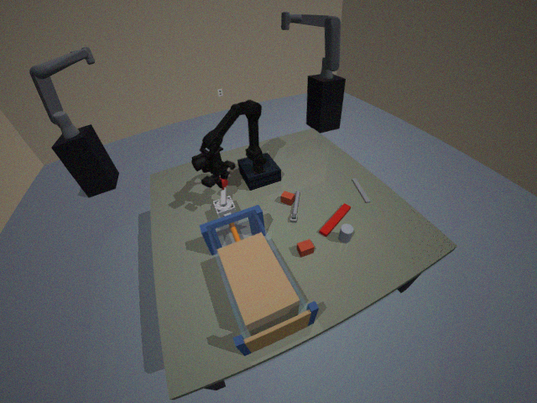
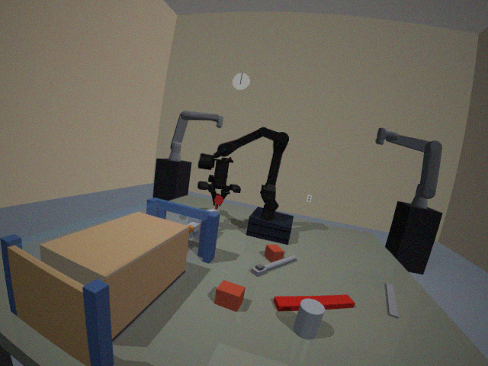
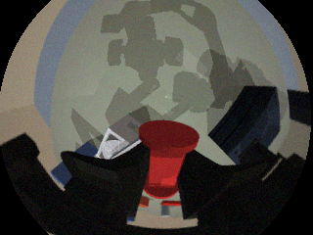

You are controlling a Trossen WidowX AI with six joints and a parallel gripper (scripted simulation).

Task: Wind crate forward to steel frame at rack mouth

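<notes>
Now: the winch handle 40 mm ahead of my gripper tip, 10 mm to the right of it and 10 mm below it. Round my gripper tip: hand winch: 80 mm ahead, 30 mm to the right, 80 mm below; then red knob: 20 mm above; then red bar: 360 mm ahead, 450 mm to the left, 110 mm below.
</notes>
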